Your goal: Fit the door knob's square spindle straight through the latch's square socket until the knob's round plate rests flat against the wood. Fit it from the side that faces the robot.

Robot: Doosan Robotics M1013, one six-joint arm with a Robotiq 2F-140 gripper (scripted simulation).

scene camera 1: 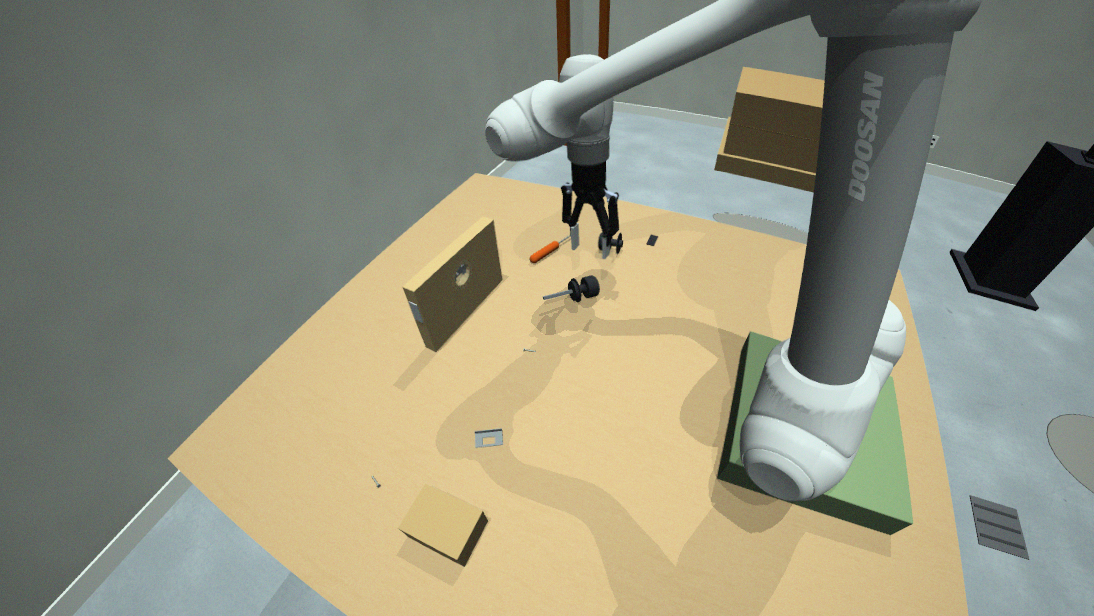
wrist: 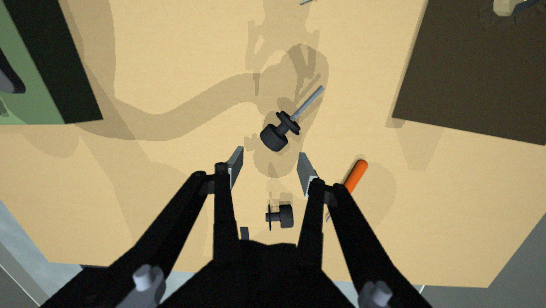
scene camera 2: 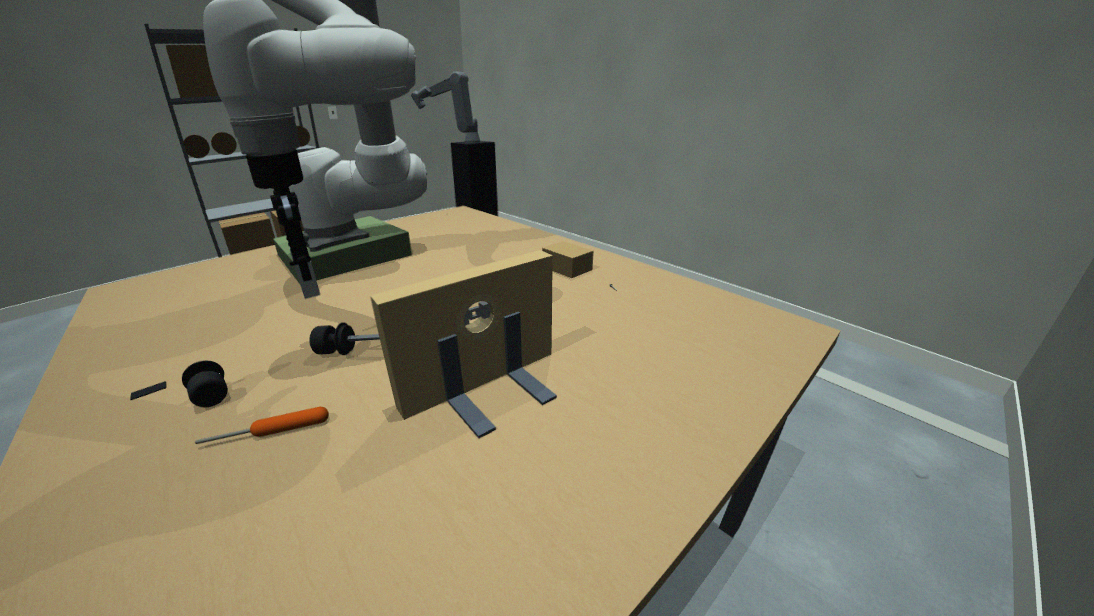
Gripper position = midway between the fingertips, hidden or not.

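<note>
Scene camera 2 gives me an orange-handled screwdriver (scene camera 2: 263, 427), an upright wooden panel (scene camera 2: 410, 319), a wooden block (scene camera 2: 570, 260) and my gripper (scene camera 2: 309, 286). In scene camera 1 I find the block (scene camera 1: 440, 522) again, together with the panel (scene camera 1: 444, 304) and my own gripper (scene camera 1: 590, 251). The wrist view shows me my gripper (wrist: 270, 158) and the upright wooden panel (wrist: 472, 73), while the wooden block is out of frame in the wrist view.
</note>
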